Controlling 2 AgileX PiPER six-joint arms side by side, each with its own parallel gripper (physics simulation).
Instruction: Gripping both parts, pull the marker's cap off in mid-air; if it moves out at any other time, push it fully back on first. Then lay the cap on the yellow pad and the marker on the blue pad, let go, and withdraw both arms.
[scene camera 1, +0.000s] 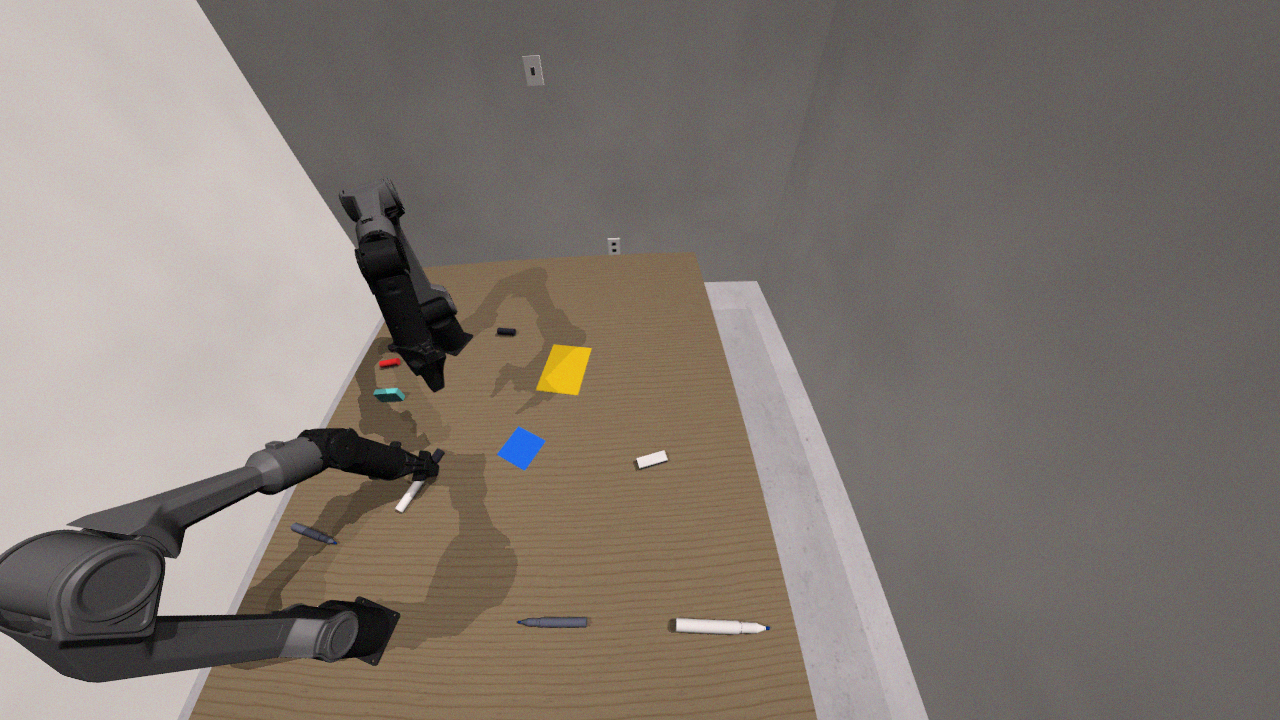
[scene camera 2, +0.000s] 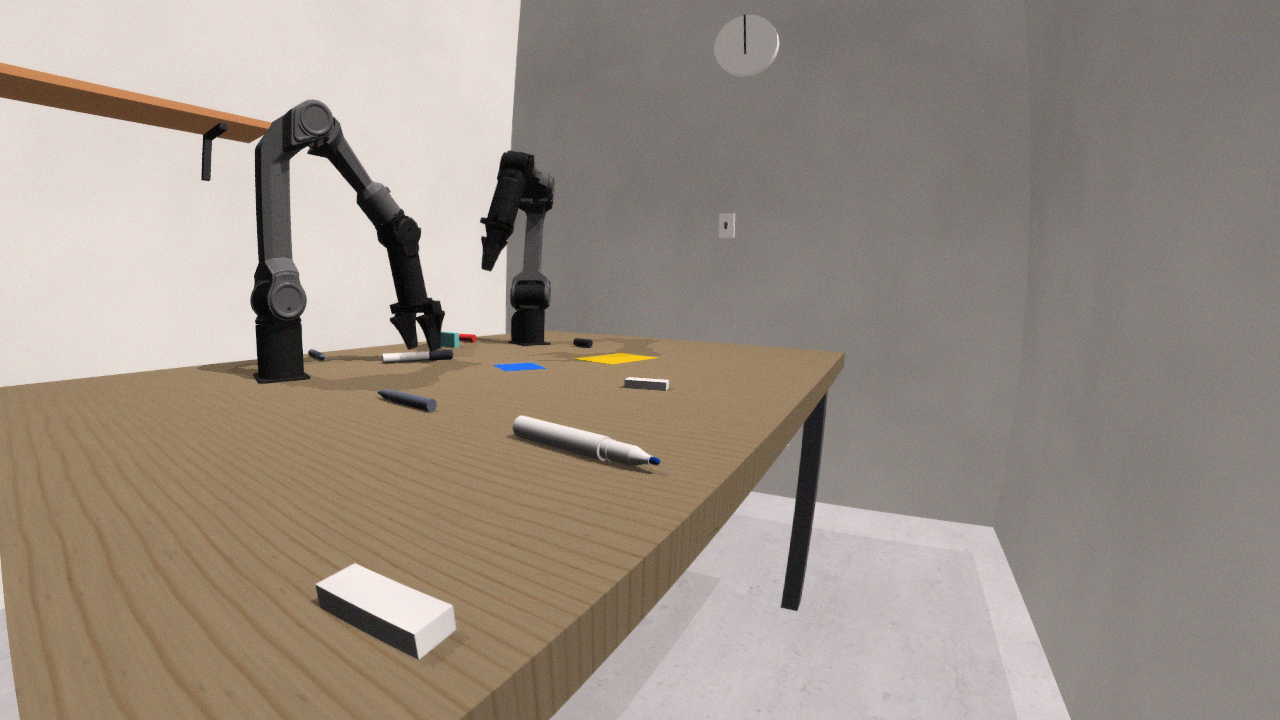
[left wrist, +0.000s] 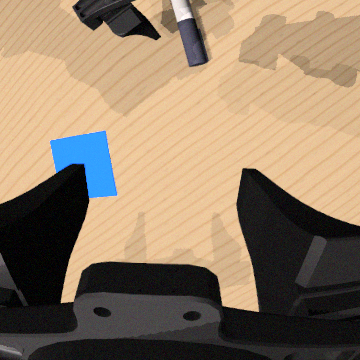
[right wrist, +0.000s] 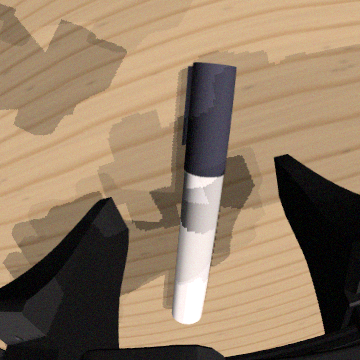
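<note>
The capped marker lies on the table, its white body (scene camera 1: 411, 495) (scene camera 2: 407, 357) (left wrist: 182, 9) (right wrist: 196, 250) joined to a dark cap (scene camera 1: 437, 455) (scene camera 2: 440, 354) (left wrist: 194, 42) (right wrist: 210, 120) with no gap visible. My right gripper (scene camera 2: 423, 347) (right wrist: 195, 196) is open low over it, one finger on each side, near where cap and body meet. My left gripper (scene camera 1: 435, 388) (scene camera 2: 486, 267) (left wrist: 162, 184) is open and empty, high above the table. The blue pad (scene camera 1: 520, 447) (scene camera 2: 519, 366) (left wrist: 100, 145) lies right of the marker in scene camera 1. The yellow pad (scene camera 1: 563, 369) (scene camera 2: 615, 358) lies beyond it.
A teal block (scene camera 1: 388, 394) (scene camera 2: 450, 340), a red piece (scene camera 1: 389, 362) and a black cylinder (scene camera 1: 505, 331) (scene camera 2: 582, 342) lie near the left arm. Dark pens (scene camera 1: 313, 533) (scene camera 1: 552, 621), a white block (scene camera 1: 651, 459) (scene camera 2: 646, 384) and an uncapped white marker (scene camera 1: 711, 625) (scene camera 2: 572, 438) lie elsewhere.
</note>
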